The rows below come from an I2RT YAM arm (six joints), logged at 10 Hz.
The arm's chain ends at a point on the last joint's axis. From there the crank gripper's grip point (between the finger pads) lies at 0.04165 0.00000 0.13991 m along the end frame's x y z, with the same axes.
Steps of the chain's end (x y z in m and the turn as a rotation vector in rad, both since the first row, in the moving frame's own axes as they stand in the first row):
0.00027, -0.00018, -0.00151, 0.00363, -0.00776, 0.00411
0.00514, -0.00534, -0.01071, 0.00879, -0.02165, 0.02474
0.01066, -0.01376, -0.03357, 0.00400, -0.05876, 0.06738
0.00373, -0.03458, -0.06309, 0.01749, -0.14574, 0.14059
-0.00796, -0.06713, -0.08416, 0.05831, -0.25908, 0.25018
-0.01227, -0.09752, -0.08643, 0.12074, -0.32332, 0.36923
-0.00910, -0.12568, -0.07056, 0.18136, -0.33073, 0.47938
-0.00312, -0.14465, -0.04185, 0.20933, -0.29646, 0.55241
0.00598, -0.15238, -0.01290, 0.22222, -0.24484, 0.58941
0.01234, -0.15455, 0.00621, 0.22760, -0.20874, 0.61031
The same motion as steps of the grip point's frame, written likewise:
-0.00082, -0.00052, -0.00119, 0.00363, -0.00776, 0.00411
0.00210, -0.00558, -0.00984, 0.00879, -0.02165, 0.02474
0.00230, -0.01180, -0.03136, 0.00400, -0.05876, 0.06738
-0.01720, -0.03268, -0.05851, 0.01749, -0.14574, 0.14059
-0.04507, -0.06971, -0.07819, 0.05831, -0.25908, 0.25018
-0.05746, -0.10794, -0.08078, 0.12074, -0.32332, 0.36923
-0.05351, -0.14272, -0.06552, 0.18136, -0.33073, 0.47938
-0.04174, -0.16277, -0.03694, 0.20933, -0.29646, 0.55241
-0.02507, -0.16924, -0.00820, 0.22222, -0.24484, 0.58941
-0.01363, -0.17001, 0.01061, 0.22760, -0.20874, 0.61031

